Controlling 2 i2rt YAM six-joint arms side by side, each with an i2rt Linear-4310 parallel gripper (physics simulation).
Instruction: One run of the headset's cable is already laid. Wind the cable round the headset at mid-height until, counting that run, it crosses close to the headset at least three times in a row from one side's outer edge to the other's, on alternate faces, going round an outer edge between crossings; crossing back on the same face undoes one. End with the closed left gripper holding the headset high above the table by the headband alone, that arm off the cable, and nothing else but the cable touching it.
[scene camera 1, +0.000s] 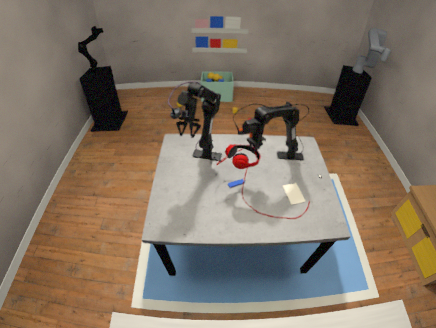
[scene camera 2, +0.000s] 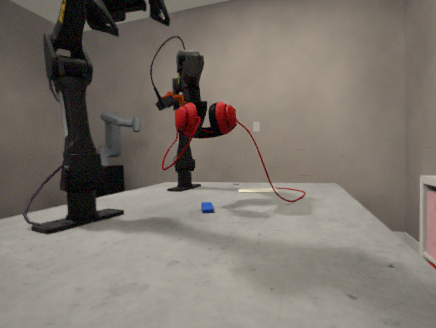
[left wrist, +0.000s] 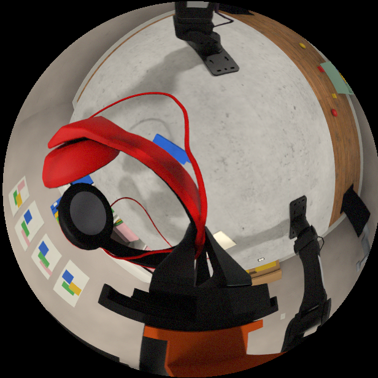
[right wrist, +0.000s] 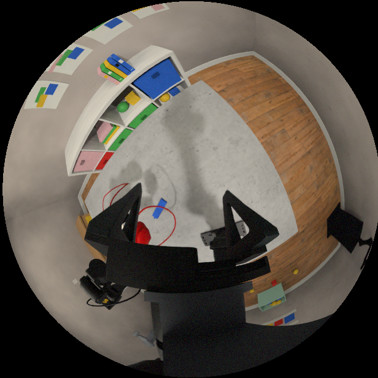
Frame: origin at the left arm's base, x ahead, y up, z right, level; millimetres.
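Seen in the pictures: left gripper, fingertip midpoint: (scene camera 1: 253, 152) (scene camera 2: 196, 137); right gripper, fingertip midpoint: (scene camera 1: 186, 137) (scene camera 2: 144, 27); left arm's base, origin of the base link: (scene camera 1: 290, 156) (scene camera 2: 185, 188); right arm's base, origin of the base link: (scene camera 1: 207, 155) (scene camera 2: 82, 221).
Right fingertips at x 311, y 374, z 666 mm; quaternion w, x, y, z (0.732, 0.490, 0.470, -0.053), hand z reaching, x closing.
Offsets run from my right fingertips to a thing's top centre. Level surfaces: height alone.
The red headset with black pads (scene camera 1: 240, 161) (scene camera 2: 188, 119) (left wrist: 145, 152) hangs above the table, its cups facing scene camera 2. My left gripper (scene camera 1: 255, 144) (left wrist: 196, 227) is shut on its headband; the red cable (scene camera 1: 272, 216) (scene camera 2: 260, 152) (left wrist: 187, 125) (right wrist: 174, 220) also runs into the fingertips beside the band. In the left wrist view a cable run follows the band's inner lower side. In scene camera 2 one loop hangs below the left cup, and a longer stretch drops from the right cup toward the table. Crossings behind the cups are hidden. My right gripper (scene camera 1: 188, 134) (scene camera 2: 142, 30) (right wrist: 184, 190) is open, empty and higher up.
A blue block {dx -25, dy -364, dz -286 mm} (scene camera 1: 236, 183) (scene camera 2: 207, 207) (left wrist: 171, 148) (right wrist: 160, 209) lies on the table {dy -374 mm} (scene camera 1: 170, 220) below the headset. A pale card {dx +30, dy -369, dz -650 mm} (scene camera 1: 294, 194) (scene camera 2: 256, 190) (left wrist: 223, 240) lies near the cable's far end. The right arm stands left of the headset in scene camera 1.
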